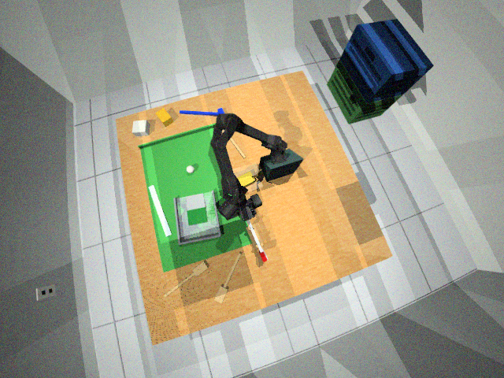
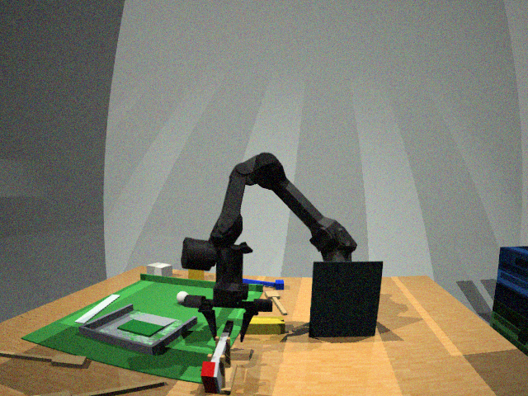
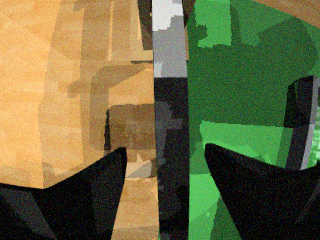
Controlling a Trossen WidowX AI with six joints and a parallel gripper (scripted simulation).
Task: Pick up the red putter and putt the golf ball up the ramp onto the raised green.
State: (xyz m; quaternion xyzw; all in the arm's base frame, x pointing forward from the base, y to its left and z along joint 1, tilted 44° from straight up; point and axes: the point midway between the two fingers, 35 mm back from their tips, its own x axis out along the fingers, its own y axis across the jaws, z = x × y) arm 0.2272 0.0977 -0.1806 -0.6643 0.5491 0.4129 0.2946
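My gripper tip is 3 cm past the red putter, 11 cm to the right of it and 3 cm below it. The rest, counted from my gripper tip: white bar 45 cm ahead, 11 cm to the right, 3 cm below; white golf ball 25 cm ahead, 30 cm to the right, 1 cm below; wooden stand 3 cm behind, 13 cm to the left.
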